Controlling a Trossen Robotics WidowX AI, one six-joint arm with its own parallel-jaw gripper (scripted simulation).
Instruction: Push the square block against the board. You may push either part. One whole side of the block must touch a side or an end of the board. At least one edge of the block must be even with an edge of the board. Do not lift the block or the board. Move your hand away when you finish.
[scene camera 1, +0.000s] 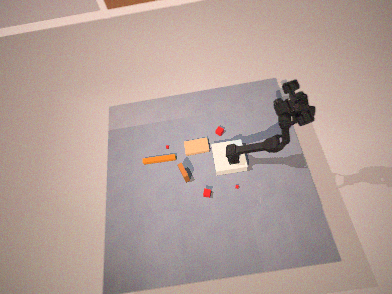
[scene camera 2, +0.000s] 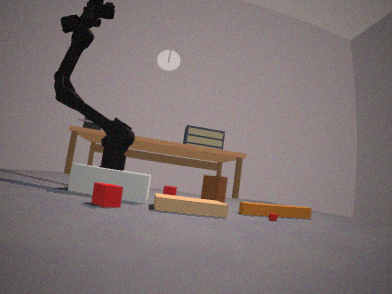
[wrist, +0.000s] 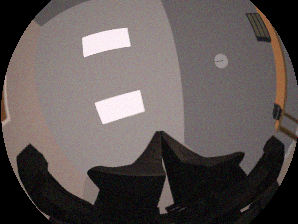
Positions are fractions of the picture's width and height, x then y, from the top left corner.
The gripper (scene camera 1: 0.78, 0.32) is shut, with nothing in its grasp. Also in view: a board (scene camera 2: 0.65, 0.71).
The gripper shows as well in the wrist view (wrist: 0.54, 0.60). The wrist view misses the board: it is out of frame.
